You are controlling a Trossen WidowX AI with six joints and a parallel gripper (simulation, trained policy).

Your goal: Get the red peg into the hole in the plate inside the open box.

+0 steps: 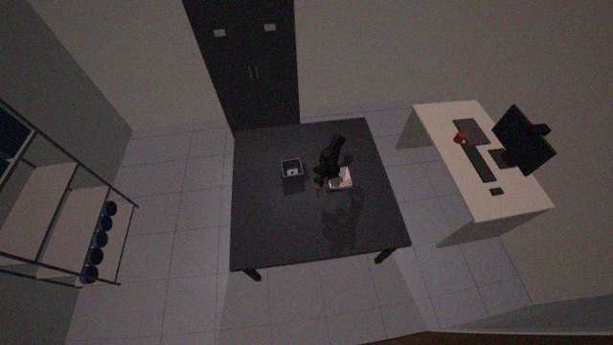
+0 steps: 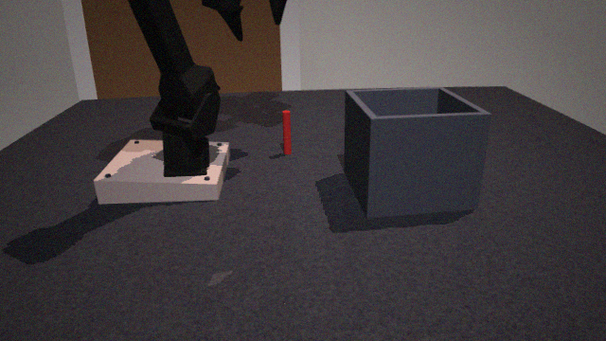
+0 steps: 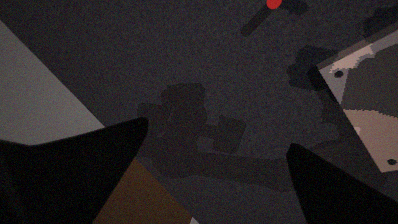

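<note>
Right now my gripper tip is 30 mm short of the red peg, 70 mm to the left of it and 170 mm above it. The rest, counted from my gripper tip: pale plate (170 mm ahead, 270 mm to the right, 170 mm below).
</note>
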